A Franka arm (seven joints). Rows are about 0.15 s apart.
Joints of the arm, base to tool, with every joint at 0 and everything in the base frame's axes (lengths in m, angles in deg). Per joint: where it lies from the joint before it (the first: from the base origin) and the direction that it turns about. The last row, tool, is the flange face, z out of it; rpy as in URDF.
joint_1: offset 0 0 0.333 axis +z
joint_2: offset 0 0 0 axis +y
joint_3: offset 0 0 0.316 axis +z
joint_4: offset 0.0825 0 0 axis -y
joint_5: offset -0.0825 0 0.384 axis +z
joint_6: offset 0 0 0 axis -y
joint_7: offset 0.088 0 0 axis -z
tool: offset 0 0 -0.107 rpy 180 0 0
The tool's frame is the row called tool.
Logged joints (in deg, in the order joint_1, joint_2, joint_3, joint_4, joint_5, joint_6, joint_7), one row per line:
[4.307 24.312 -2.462 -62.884 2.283 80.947 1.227]
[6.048 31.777 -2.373 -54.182 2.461 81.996 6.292]
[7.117 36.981 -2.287 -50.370 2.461 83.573 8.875]
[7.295 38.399 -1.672 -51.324 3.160 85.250 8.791]
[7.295 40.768 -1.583 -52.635 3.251 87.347 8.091]
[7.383 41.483 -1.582 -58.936 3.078 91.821 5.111]
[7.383 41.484 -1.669 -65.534 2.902 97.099 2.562]
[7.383 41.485 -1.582 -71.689 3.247 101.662 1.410]
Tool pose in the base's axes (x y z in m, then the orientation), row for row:
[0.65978 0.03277 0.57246 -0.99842 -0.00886 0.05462 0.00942]
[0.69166 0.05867 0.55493 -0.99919 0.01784 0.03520 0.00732]
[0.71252 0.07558 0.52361 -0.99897 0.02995 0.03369 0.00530]
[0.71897 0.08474 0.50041 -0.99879 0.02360 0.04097 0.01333]
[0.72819 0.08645 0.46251 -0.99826 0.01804 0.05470 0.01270]
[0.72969 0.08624 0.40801 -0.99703 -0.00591 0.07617 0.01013]
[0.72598 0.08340 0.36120 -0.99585 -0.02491 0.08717 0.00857]
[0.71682 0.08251 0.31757 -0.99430 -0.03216 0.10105 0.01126]
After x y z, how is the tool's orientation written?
As a quaternion, x y z w.
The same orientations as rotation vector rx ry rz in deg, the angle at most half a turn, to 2 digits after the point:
[-178.65 -1.59 9.77]
[-179.02 3.20 6.31]
[-179.21 5.37 6.04]
[-178.27 4.21 7.31]
[-178.25 3.22 9.77]
[-178.32 -1.06 13.62]
[-178.28 -4.46 15.61]
[-177.70 -5.75 18.06]

